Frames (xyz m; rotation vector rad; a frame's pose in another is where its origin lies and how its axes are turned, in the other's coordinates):
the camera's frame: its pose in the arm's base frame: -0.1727 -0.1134 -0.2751 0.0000 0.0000 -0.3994
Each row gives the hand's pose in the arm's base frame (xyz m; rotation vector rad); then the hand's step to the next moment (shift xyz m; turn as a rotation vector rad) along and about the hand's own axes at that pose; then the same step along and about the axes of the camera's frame.
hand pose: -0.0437 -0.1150 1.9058 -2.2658 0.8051 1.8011
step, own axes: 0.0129 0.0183 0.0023 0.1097 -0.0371 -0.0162
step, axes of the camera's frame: -0.0011 -0.0207 -0.0088 0.0479 0.0088 -0.1063
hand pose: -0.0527 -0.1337 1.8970 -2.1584 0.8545 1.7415
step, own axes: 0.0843 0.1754 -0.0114 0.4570 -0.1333 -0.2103
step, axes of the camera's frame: -0.0086 -0.1890 -0.0469 0.3305 -0.0080 -0.4020
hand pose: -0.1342 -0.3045 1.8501 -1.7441 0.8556 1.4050
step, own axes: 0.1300 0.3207 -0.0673 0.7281 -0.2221 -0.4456
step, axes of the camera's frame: -0.1083 -0.2950 -0.1598 0.6197 -0.0707 -0.6237
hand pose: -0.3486 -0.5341 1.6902 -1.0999 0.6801 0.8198
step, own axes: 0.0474 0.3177 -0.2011 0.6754 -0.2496 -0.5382
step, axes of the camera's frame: -0.1952 -0.1982 -0.2574 0.6498 -0.1730 -0.5966
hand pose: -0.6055 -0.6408 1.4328 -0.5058 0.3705 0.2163
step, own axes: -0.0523 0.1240 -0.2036 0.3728 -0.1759 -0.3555
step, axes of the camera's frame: -0.1305 -0.0587 -0.1977 0.3775 -0.1551 -0.3602
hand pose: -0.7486 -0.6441 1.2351 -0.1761 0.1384 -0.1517
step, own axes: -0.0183 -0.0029 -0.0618 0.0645 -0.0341 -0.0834
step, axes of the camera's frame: -0.0215 -0.0199 -0.0575 0.0646 -0.0349 -0.0830
